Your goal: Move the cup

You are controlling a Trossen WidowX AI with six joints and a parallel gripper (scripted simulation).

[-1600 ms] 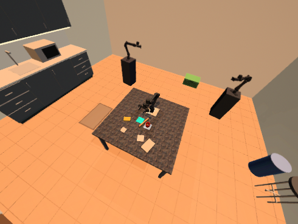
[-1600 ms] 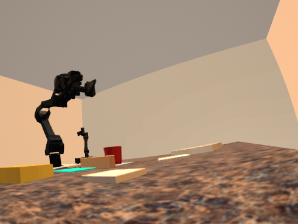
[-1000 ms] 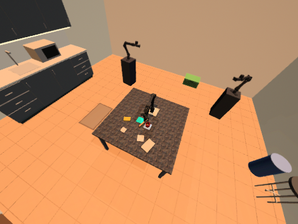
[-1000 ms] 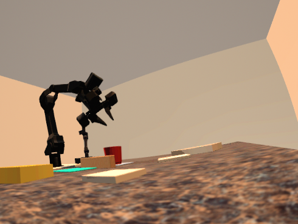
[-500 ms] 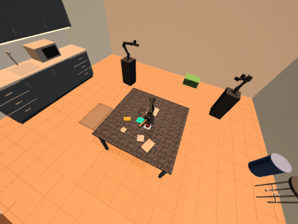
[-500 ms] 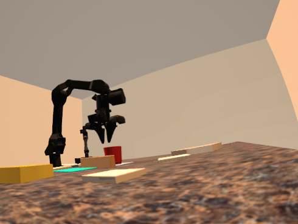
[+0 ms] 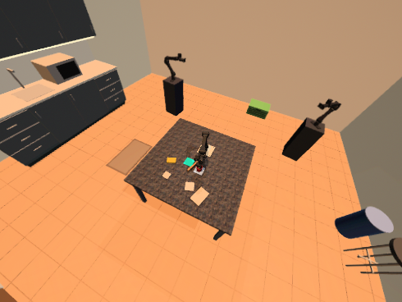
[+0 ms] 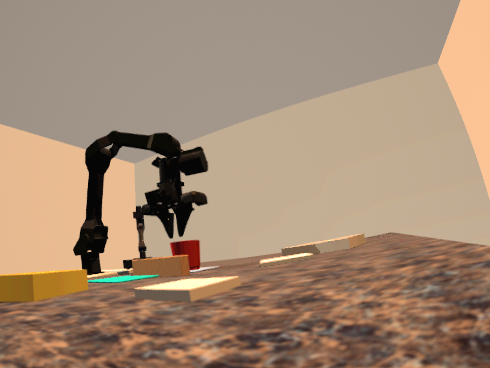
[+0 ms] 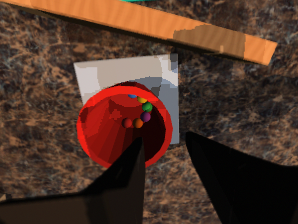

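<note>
Now: gripper tip 3 cm short of the red cup and 5 cm above it. Also, from my gripper tip: orange-brown wooden bar (1 cm ahead, 8 cm to the right, 8 cm below); teal pad (17 cm to the right, 10 cm below); pale grey pad (3 cm ahead, 10 cm below).
</note>
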